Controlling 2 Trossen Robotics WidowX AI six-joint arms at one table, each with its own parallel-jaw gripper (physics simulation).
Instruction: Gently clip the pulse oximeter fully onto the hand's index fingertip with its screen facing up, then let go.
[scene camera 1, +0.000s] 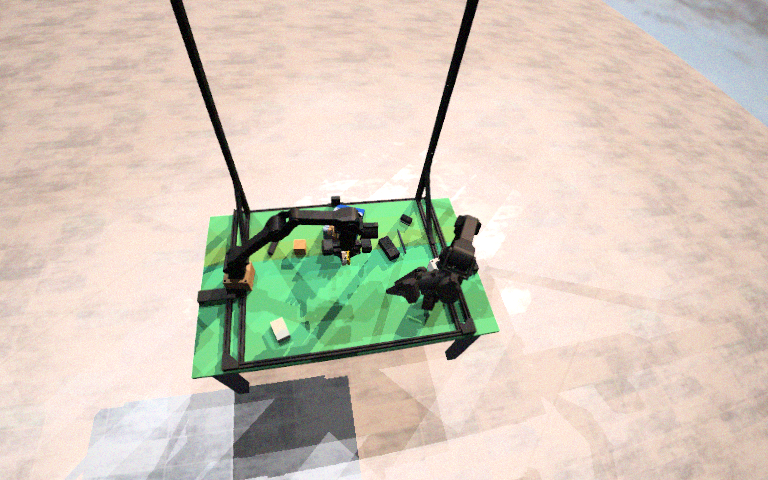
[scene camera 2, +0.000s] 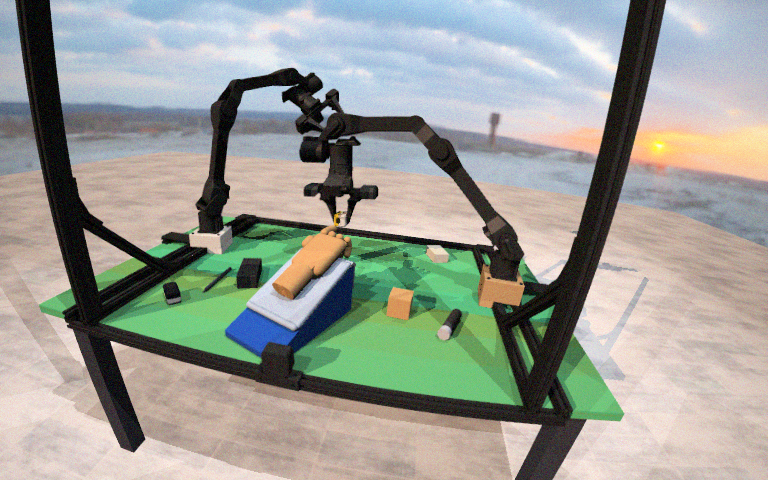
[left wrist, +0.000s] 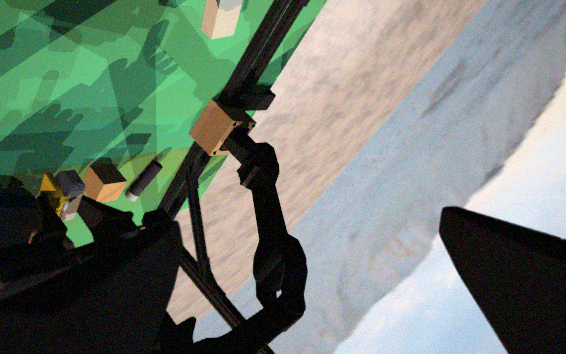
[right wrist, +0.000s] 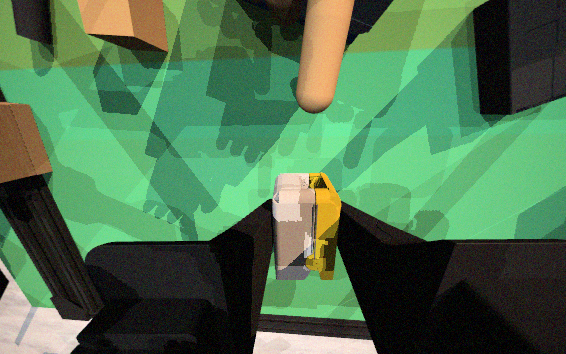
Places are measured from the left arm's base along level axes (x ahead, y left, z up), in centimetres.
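Pixels of known places: left gripper, fingertip midpoint: (scene camera 1: 390, 287) (left wrist: 311, 227); right gripper, fingertip midpoint: (scene camera 1: 345, 257) (scene camera 2: 341, 222) (left wrist: 55, 195) (right wrist: 302, 205); left arm's base at its link origin: (scene camera 2: 210, 230); right arm's base at its link origin: (scene camera 1: 237, 271) (scene camera 2: 503, 274) (left wrist: 234, 138).
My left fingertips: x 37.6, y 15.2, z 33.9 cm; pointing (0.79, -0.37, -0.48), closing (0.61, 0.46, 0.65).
For each thing: its top centre in the pictures, then the offset to it from my left fingertips. "spot": a spot on its surface instead. Level surfaces: height alone.
- yellow pulse oximeter at its top centre: (right wrist: 304, 247) (left wrist: 68, 207) (scene camera 2: 342, 212) (scene camera 1: 345, 255) dz -22.1, dx +4.2, dy -27.9 cm
- hand at a spot on its surface: (scene camera 2: 316, 256) spot: dz -26.0, dx -0.3, dy -49.1 cm
- green table at its surface level: dz -39.8 cm
- tan cube at its top centre: (left wrist: 110, 192) (scene camera 2: 401, 294) (scene camera 1: 299, 244) dz -34.8, dx +18.8, dy -47.6 cm
- dark cylinder at its top centre: (scene camera 2: 451, 318) (left wrist: 147, 185) (scene camera 1: 273, 242) dz -37.1, dx +29.5, dy -53.6 cm
- white block at its top centre: (left wrist: 228, 15) (scene camera 2: 437, 249) (scene camera 1: 279, 328) dz -36.8, dx +36.0, dy -13.6 cm
- black box at its top centre: (right wrist: 542, 44) (scene camera 2: 249, 266) (scene camera 1: 389, 246) dz -36.3, dx -19.3, dy -34.5 cm
- pen at its top centre: (scene camera 2: 217, 277) dz -38.9, dx -27.3, dy -37.2 cm
- small black device at its top centre: (scene camera 2: 170, 286) (scene camera 1: 406, 217) dz -36.6, dx -34.4, dy -47.2 cm
My right gripper (scene camera 2: 340, 216) (right wrist: 302, 205) (scene camera 1: 346, 257) is shut on the white and yellow pulse oximeter (right wrist: 306, 225) (scene camera 2: 339, 218) (scene camera 1: 346, 258), held on edge above the table. In the right wrist view the tan index finger (right wrist: 321, 60) points toward the oximeter, with its tip a short gap ahead of it and a little to the right. The hand (scene camera 2: 316, 256) lies on a grey pad on a blue wedge (scene camera 2: 306, 316) (scene camera 1: 356, 210). My left gripper (scene camera 2: 327, 102) (scene camera 1: 401, 290) is open and empty, raised high and apart from the hand.
On the green table (scene camera 2: 382, 352) lie a tan cube (scene camera 2: 399, 303) (scene camera 1: 299, 245) (right wrist: 134, 21), a dark cylinder (scene camera 2: 449, 324) (left wrist: 142, 179), a white block (scene camera 2: 437, 253) (scene camera 1: 279, 329), a black box (scene camera 2: 249, 272), a pen (scene camera 2: 216, 279) and a small black device (scene camera 2: 172, 292). Black frame posts (scene camera 1: 441, 110) stand at the back.
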